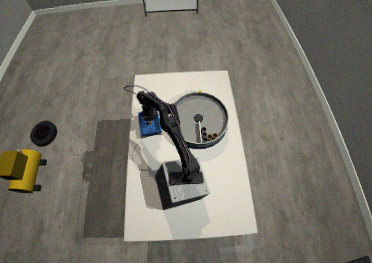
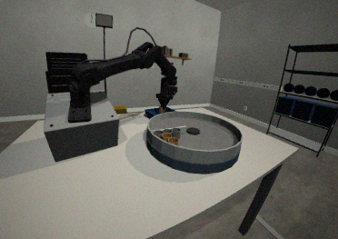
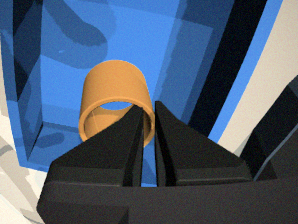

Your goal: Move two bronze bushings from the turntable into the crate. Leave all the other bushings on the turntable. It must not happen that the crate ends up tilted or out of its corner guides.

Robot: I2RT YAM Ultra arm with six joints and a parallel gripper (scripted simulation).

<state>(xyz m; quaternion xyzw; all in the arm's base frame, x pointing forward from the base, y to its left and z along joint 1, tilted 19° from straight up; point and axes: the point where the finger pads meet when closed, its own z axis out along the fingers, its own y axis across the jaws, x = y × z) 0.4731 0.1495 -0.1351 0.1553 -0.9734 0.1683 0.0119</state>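
Now: the blue crate 5 cm below my hand and 2 cm to the left of it. From my hand the other things lie so: turntable 33 cm to the right, 3 cm behind, 2 cm below.
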